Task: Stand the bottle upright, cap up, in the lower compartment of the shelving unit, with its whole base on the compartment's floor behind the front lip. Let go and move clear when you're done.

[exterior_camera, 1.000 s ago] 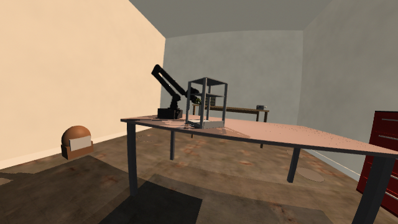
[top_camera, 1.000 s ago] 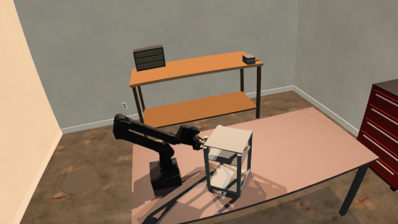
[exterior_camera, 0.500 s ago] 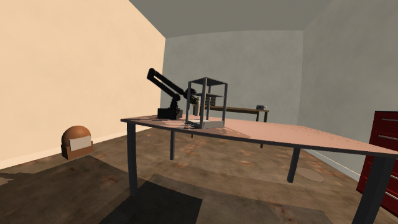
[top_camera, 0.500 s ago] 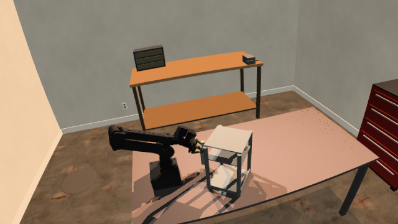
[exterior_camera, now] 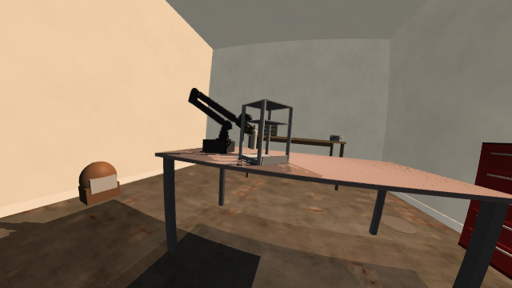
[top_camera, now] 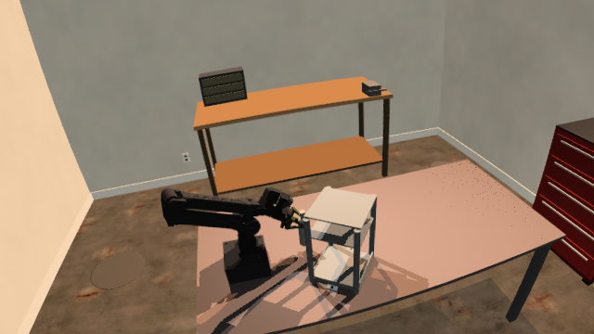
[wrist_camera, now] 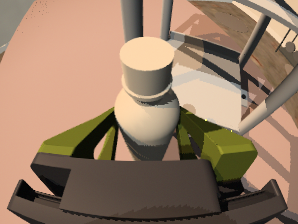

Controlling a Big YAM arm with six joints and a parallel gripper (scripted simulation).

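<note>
The shelving unit is 16 cm to the right of my hand, 15 cm ahead of it and 1 cm above it. The rest, counted from my hand: pale bottle (right at my hand).
</note>
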